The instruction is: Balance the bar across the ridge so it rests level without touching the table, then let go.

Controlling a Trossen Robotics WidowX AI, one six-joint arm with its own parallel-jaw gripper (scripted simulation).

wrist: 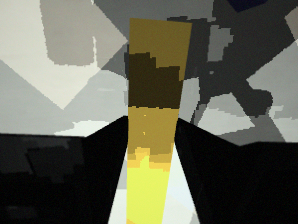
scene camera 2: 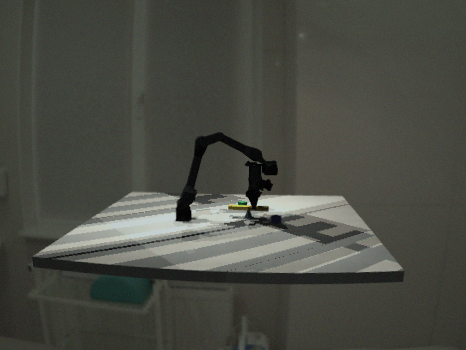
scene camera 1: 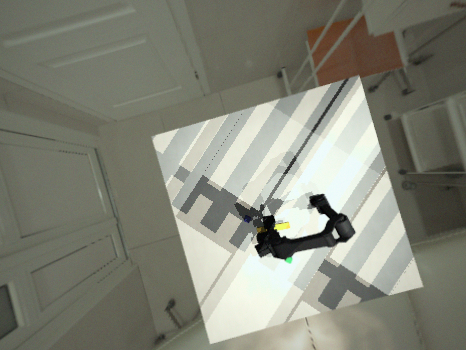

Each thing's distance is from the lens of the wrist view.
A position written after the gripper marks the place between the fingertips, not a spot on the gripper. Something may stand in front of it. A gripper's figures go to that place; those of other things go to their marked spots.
gripper (wrist: 151, 122): 0.12 m
yellow bar (wrist: 158, 50): 0.09 m
